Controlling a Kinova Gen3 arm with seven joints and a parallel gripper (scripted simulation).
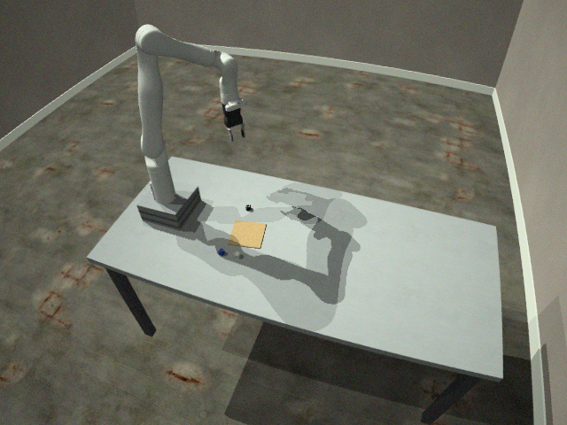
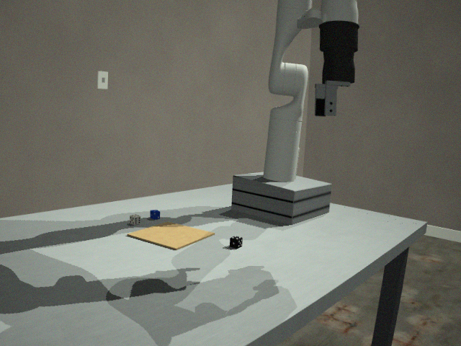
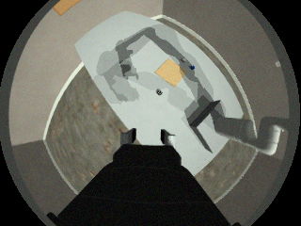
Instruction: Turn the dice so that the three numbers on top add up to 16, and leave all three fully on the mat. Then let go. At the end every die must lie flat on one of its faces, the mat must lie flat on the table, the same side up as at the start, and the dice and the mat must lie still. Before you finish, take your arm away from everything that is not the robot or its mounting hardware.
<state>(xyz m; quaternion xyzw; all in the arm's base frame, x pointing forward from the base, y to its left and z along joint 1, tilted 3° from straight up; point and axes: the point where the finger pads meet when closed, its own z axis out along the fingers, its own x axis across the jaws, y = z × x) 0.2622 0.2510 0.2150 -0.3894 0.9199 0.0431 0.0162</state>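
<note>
The blue die lies 70 mm ahead of my hand, 420 mm to the right of it and 290 mm below it. The rest, counted from my hand: tan mat: 130 mm ahead, 280 mm to the right, 300 mm below; then white die: 140 mm ahead, 410 mm to the right, 290 mm below; then black die: 80 mm ahead, 140 mm to the right, 290 mm below.
</note>
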